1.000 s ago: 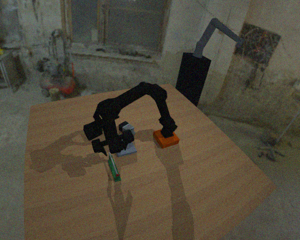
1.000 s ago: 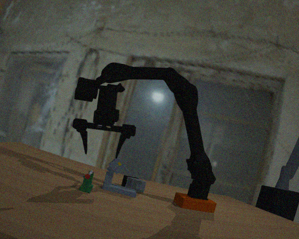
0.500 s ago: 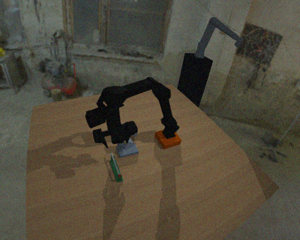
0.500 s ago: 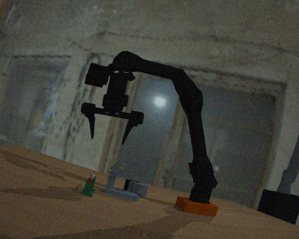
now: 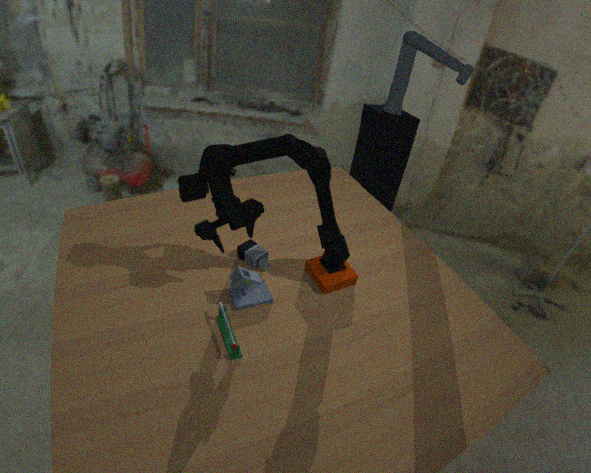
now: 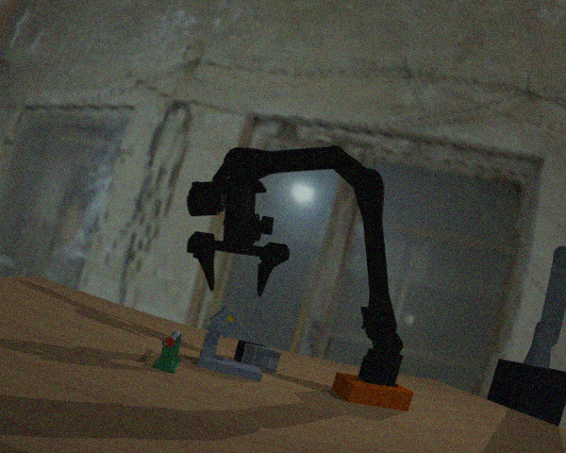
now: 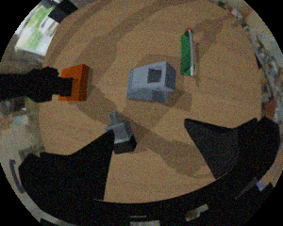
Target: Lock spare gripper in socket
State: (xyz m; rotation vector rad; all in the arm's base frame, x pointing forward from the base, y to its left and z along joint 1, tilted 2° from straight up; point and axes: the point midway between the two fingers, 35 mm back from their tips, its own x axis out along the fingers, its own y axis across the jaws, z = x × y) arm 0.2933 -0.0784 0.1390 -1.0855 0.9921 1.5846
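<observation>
The spare gripper is 110 mm below my gripper tip, 80 mm behind it and 60 mm to the right of it. Round my gripper tip: green holder (190 mm to the left, 110 mm below, 90 mm ahead); socket (80 mm to the left, 80 mm below).
</observation>
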